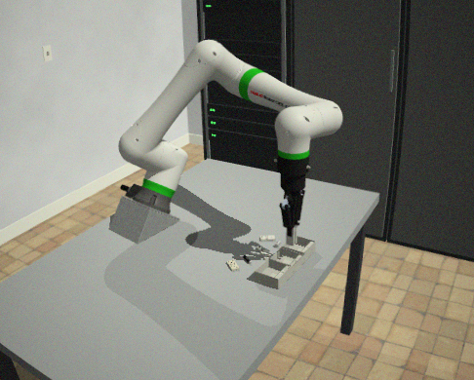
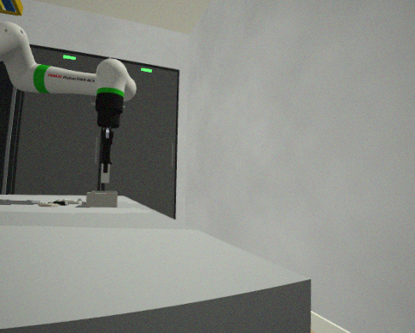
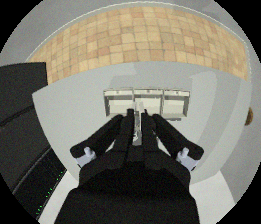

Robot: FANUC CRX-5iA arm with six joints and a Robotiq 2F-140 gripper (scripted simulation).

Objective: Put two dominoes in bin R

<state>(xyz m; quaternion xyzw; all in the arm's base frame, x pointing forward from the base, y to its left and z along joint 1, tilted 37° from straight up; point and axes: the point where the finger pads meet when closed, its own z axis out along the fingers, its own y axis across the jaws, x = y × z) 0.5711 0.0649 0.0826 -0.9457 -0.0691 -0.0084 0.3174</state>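
Right now my hand is 140 mm to the left of the cream domino, 130 mm past it and 100 mm above it. Round my hand: pale two-compartment bin block (80 mm below, 30 mm to the right); small dark object (110 mm behind, 100 mm below, 80 mm to the right).
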